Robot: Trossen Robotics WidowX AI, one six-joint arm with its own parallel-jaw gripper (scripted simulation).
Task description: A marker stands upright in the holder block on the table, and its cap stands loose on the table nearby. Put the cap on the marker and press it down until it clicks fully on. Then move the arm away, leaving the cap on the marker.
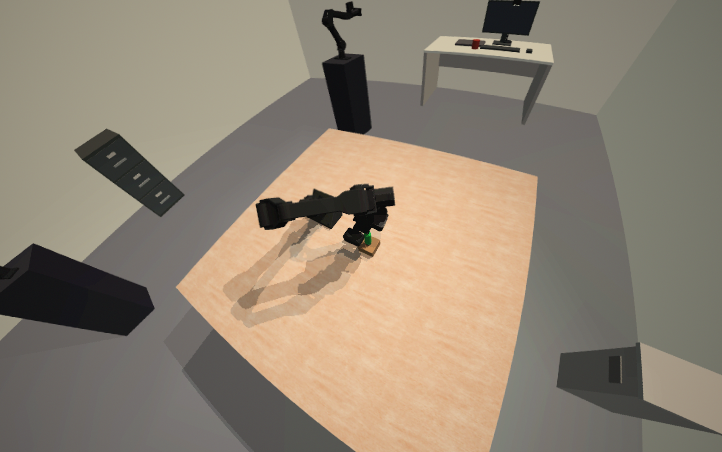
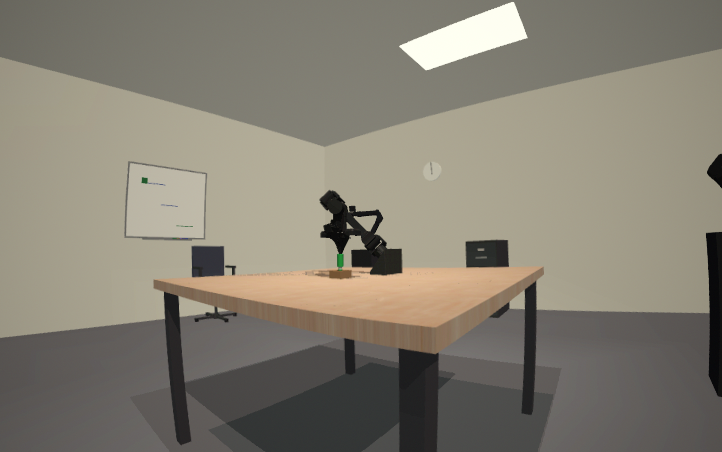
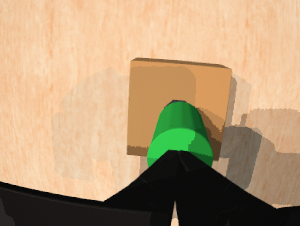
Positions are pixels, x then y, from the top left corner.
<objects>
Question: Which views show my gripper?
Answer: Image 1, image 2 and image 3: all of them.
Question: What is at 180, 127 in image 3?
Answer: A green cap.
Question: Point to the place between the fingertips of my gripper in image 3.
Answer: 176, 160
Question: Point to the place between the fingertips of my gripper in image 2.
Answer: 340, 254
</objects>
